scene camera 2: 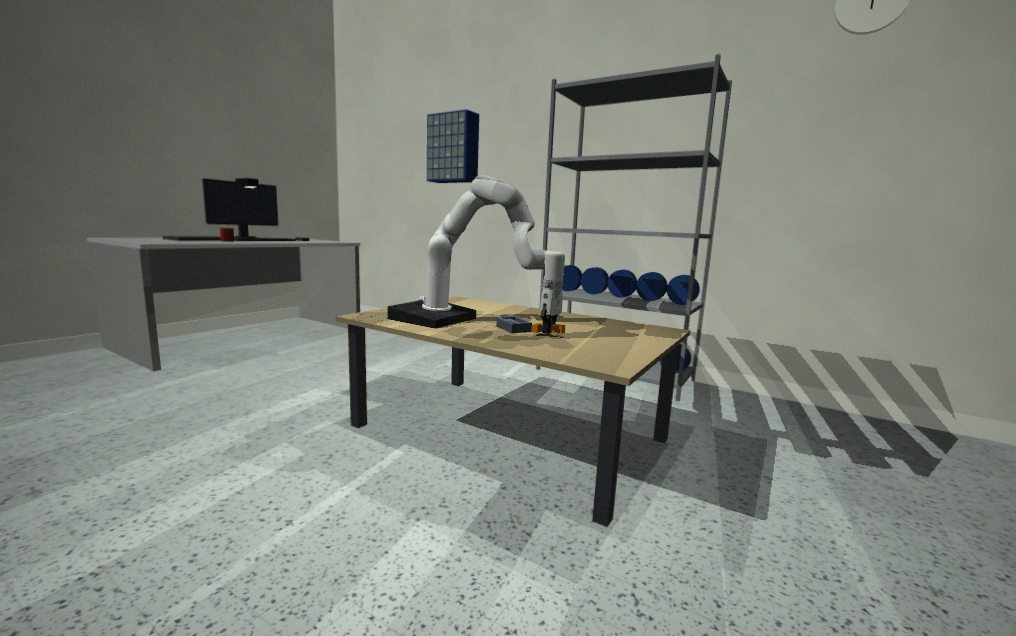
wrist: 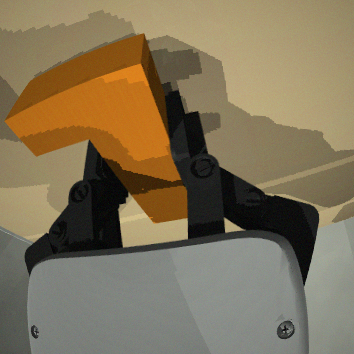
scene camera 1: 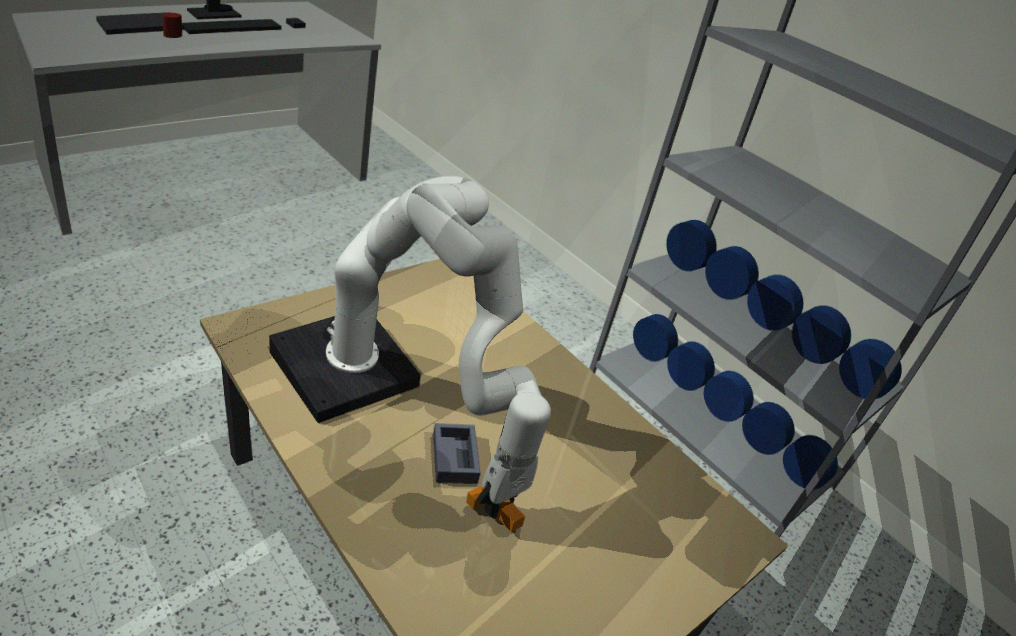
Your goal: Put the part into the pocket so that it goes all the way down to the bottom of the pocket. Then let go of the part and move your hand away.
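Where they show: gripper, fingertip midpoint: (scene camera 2: pixel 548 332) (wrist: pixel 144 118) (scene camera 1: pixel 497 509); arm's base, origin of the base link: (scene camera 2: pixel 436 307) (scene camera 1: pixel 352 354).
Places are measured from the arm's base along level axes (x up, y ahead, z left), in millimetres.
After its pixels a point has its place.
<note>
The orange angular part (scene camera 1: pixel 512 518) @(x 0, y 569, z -58 mm) (scene camera 2: pixel 559 328) @(x -9, y 569, z -63 mm) (wrist: pixel 112 95) @(x -6, y 480, z -29 mm) is held between the black fingers of my gripper (scene camera 1: pixel 494 507) @(x -36, y 521, z -39 mm) (scene camera 2: pixel 549 327) @(x -36, y 521, z -39 mm) (wrist: pixel 144 118) @(x -36, y 521, z -39 mm), which is shut on it and points down. In the wrist view the part shows a wide end to the left and a narrower stretch running down between the fingers. It is low over the table; the exact gap cannot be told. The grey-blue block with the pocket (scene camera 1: pixel 457 477) @(x -28, y 412, z -48 mm) (scene camera 2: pixel 517 327) @(x -27, y 400, z -61 mm) lies on the table beside the part, on the side nearer the arm's base. Its pocket is open at the top. The block does not show in the wrist view.
The wooden table (scene camera 1: pixel 419 592) @(x -47, y 551, z -284 mm) (scene camera 2: pixel 599 360) @(x -47, y 767, z -283 mm) bears the black base plate (scene camera 1: pixel 322 408) @(x -13, y 95, z -158 mm) (scene camera 2: pixel 431 320) @(x -18, y 79, z -169 mm) of the arm. A shelf rack (scene camera 1: pixel 650 225) (scene camera 2: pixel 548 165) with blue discs stands behind the table. A desk (scene camera 1: pixel 329 45) (scene camera 2: pixel 329 244) stands farther off to the left.
</note>
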